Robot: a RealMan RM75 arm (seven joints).
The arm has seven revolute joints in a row. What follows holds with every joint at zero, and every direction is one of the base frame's. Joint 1 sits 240.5 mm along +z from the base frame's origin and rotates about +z. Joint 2 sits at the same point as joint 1 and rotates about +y. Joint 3 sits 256 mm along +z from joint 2 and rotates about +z. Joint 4 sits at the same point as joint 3 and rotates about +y. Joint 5 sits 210 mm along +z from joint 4 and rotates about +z. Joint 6 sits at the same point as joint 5 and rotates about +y. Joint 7 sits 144 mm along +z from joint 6 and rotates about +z. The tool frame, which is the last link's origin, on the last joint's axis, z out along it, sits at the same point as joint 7; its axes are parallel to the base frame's.
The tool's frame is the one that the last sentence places.
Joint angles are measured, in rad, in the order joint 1, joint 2, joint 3, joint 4, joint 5, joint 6, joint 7. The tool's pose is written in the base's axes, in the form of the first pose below.
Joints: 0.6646 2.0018 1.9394 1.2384 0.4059 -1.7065 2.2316
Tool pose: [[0.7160, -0.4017, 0.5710, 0.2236], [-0.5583, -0.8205, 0.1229, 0.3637], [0.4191, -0.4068, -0.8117, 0.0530], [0, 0, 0, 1]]
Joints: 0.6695 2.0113 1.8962 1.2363 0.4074 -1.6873 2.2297
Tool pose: [[0.7286, -0.3675, 0.5780, 0.2183], [-0.5233, -0.8432, 0.1235, 0.3643], [0.4420, -0.3924, -0.8066, 0.0432], [0, 0, 0, 1]]
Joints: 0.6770 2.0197 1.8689 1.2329 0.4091 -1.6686 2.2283
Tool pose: [[0.7409, -0.3411, 0.5786, 0.2130], [-0.4966, -0.8582, 0.1300, 0.3659], [0.4522, -0.3836, -0.8052, 0.0357], [0, 0, 0, 1]]
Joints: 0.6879 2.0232 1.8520 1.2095 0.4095 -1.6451 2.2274
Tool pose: [[0.7452, -0.3284, 0.5804, 0.2116], [-0.4835, -0.8654, 0.1311, 0.3684], [0.4592, -0.3783, -0.8037, 0.0294], [0, 0, 0, 1]]
